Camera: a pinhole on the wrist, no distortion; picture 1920 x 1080 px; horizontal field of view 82.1 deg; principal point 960.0 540.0 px. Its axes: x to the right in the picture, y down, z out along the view. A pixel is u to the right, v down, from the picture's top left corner.
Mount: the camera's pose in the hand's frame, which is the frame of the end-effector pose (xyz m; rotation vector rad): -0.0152 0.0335 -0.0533 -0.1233 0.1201 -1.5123
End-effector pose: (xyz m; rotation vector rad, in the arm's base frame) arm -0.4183 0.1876 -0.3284 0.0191 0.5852 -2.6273
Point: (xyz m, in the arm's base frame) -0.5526 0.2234 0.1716
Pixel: 1691.6 480.3
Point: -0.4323 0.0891 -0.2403
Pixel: 946.5 739.4
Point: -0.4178 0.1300 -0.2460
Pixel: 1108.8 576.2
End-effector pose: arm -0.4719 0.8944 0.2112 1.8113 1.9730 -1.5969
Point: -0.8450 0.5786 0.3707
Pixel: outside the picture
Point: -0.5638 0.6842 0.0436
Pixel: 798.6 358.8
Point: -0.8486 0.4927 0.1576
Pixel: 1356.1 93.9
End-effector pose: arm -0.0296 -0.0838 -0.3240 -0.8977 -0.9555 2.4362
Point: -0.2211 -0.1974 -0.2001
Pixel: 1040.6 508.6
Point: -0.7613 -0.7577 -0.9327
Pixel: outside the picture
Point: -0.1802 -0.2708 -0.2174
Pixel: 811.4 294.1
